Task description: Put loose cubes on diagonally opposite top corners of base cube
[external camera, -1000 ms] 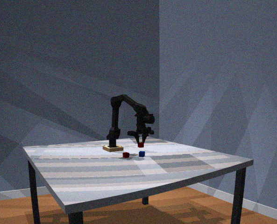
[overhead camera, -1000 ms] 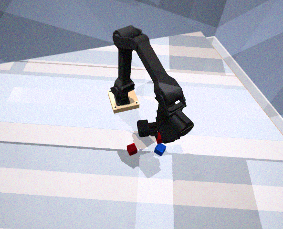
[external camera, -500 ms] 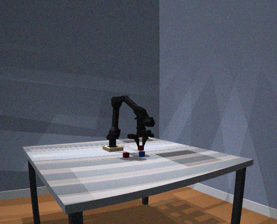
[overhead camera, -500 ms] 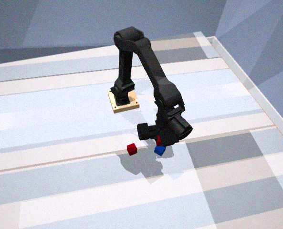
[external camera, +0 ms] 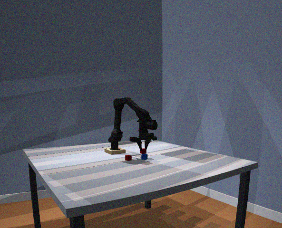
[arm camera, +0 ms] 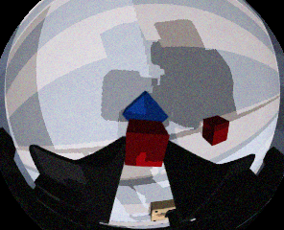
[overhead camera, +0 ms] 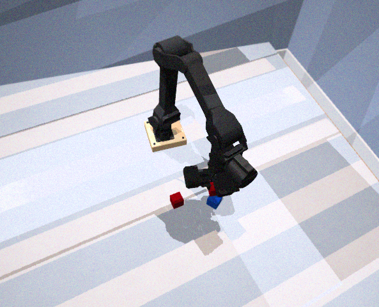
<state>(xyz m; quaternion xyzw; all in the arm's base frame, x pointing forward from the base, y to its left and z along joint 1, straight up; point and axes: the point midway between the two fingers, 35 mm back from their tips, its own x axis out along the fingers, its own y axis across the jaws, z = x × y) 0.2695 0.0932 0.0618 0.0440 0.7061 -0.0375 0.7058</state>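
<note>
Now: the red cube right at my gripper tip. Round my gripper tip: blue cube (40 mm below, 20 mm ahead).
</note>
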